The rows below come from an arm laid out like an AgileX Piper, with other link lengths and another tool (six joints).
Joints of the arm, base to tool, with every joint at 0 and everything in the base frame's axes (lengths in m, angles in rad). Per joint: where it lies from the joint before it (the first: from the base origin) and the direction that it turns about. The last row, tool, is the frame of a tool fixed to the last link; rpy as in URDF.
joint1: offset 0 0 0.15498 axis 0 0 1
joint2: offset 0 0 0 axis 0 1 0
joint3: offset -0.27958 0 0.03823 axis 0 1 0
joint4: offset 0.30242 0 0.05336 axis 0.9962 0 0.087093
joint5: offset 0 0 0 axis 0 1 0
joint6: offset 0.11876 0 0.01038 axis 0.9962 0 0.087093
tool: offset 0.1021 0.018 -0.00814 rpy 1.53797 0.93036 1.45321
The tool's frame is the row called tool.
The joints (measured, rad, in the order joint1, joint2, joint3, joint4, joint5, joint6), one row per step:
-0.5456, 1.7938, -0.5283, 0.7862, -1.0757, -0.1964
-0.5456, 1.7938, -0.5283, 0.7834, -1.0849, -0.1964
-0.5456, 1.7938, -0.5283, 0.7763, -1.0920, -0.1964
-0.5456, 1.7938, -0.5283, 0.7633, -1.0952, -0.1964
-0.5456, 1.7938, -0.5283, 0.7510, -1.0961, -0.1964
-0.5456, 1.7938, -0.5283, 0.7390, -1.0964, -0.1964
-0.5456, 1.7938, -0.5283, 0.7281, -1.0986, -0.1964
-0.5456, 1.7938, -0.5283, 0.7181, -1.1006, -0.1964
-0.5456, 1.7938, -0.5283, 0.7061, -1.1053, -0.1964
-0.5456, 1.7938, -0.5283, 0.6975, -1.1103, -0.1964
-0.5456, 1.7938, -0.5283, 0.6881, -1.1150, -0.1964
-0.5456, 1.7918, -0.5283, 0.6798, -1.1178, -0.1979
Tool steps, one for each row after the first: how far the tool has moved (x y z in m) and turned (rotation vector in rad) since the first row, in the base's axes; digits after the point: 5 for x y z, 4 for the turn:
0.00013, -0.00054, 0.00200, -0.0094, -0.0019, 0.0001
0.00107, -0.00063, 0.00378, -0.0183, -0.0024, 0.0048
0.00314, -0.00002, 0.00503, -0.0255, -0.0008, 0.0159
0.00519, 0.00075, 0.00577, -0.0303, 0.0012, 0.0271
0.00719, 0.00157, 0.00636, -0.0345, 0.0034, 0.0381
0.00894, 0.00219, 0.00729, -0.0401, 0.0048, 0.0477
0.01055, 0.00279, 0.00814, -0.0451, 0.0061, 0.0564
0.01240, 0.00336, 0.00962, -0.0533, 0.0069, 0.0663
0.01368, 0.00368, 0.01103, -0.0607, 0.0070, 0.0730
0.01511, 0.00411, 0.01240, -0.0680, 0.0073, 0.0805
0.01647, 0.00453, 0.01416, -0.0749, 0.0076, 0.0877

